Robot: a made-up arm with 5 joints.
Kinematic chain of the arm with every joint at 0, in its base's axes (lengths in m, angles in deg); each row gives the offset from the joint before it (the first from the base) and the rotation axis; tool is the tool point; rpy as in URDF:
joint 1: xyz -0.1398 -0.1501 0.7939 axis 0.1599 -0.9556 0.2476
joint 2: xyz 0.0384 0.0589 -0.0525 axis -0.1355 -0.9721 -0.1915
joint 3: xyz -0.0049 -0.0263 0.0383 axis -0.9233 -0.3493 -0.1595
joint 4: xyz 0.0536 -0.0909 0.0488 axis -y
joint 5: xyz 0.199 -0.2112 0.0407 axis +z
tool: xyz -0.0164 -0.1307 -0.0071 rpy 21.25 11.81 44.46
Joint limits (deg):
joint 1: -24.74..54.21
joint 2: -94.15..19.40
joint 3: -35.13..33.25
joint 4: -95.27..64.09
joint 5: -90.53..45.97
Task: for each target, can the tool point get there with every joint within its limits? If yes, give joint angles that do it. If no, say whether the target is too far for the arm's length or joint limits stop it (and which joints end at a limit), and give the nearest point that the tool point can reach.
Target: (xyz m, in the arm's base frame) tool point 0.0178 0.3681 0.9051
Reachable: no: joint limits stop it (at a limit: joint 1, joint 2, joint 3, joint 5) | nearest point 0.2203 -0.1760 0.9563 | short by 0.583 m
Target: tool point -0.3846 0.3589 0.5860
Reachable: no: joint limits stop it (at a limit: joint 1, joint 3, joint 5) | nearest point -0.5447 -0.2561 0.5731 | short by 0.636 m
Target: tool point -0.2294 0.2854 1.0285
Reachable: no: joint limits stop it (at a limit: joint 1, joint 2, joint 3, joint 4, joint 5) | nearest point -0.1355 -0.2592 1.0494 | short by 0.553 m
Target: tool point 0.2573 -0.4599 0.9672
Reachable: yes | joints 42.85 -23.92 -0.12 2.98 18.09
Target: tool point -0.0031 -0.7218 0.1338
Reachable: no: too far | nearest point -0.0358 -0.5023 0.3277 | short by 0.295 m
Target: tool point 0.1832 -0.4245 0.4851
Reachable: yes | joints 23.31 -59.39 1.69 -47.37 33.17
